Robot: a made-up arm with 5 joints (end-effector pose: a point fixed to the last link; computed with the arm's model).
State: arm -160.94 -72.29 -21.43 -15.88 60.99
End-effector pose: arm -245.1 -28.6 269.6 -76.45 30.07 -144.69
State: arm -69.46 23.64 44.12 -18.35 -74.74
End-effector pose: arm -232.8 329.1 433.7 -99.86 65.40 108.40
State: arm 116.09 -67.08 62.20 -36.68 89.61
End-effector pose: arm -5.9 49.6 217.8 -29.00 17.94 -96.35
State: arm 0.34 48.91 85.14 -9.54 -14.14
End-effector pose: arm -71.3 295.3 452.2 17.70 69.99 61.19
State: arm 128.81 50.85 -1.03 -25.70 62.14
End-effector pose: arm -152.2 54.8 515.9 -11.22 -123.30 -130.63
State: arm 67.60 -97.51 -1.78 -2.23 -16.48
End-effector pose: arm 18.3 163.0 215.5 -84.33 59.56 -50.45
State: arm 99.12 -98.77 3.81 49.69 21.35
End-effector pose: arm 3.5 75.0 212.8 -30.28 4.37 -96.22
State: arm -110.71 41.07 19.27 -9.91 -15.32
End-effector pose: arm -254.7 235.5 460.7 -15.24 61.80 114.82
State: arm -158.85 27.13 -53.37 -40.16 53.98
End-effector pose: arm -258.3 135.6 499.3 80.91 7.22 81.09
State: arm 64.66 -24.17 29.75 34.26 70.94
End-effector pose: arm 115.2 183.8 346.5 24.23 -57.96 -94.80
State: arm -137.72 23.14 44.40 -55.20 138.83
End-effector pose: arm -350.3 93.2 439.7 87.53 62.36 79.54
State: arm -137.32 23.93 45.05 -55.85 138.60
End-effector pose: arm -349.8 95.1 440.5 87.21 62.83 79.56
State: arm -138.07 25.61 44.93 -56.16 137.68
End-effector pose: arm -347.1 96.1 444.4 86.87 64.14 79.24
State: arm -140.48 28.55 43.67 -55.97 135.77
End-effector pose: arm -341.2 96.2 452.3 86.39 66.60 78.42
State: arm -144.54 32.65 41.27 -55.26 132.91
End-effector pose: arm -332.1 96.1 463.1 85.47 70.13 77.10
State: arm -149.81 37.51 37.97 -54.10 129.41
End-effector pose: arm -320.7 97.0 474.9 83.82 74.35 75.32
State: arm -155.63 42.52 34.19 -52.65 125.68
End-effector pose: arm -308.9 99.3 485.2 81.31 78.67 73.38
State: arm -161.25 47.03 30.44 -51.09 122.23
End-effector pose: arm -298.4 102.6 492.9 78.25 82.54 71.57
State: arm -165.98 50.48 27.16 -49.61 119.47
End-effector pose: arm -290.6 105.6 497.7 75.27 85.49 70.14
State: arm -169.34 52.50 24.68 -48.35 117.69
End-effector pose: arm -285.8 107.3 500.2 73.08 87.29 69.19
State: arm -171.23 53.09 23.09 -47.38 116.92
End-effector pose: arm -283.6 107.1 501.5 72.05 88.00 68.67
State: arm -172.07 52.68 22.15 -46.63 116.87
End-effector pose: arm -282.9 105.5 502.1 71.95 87.98 68.43
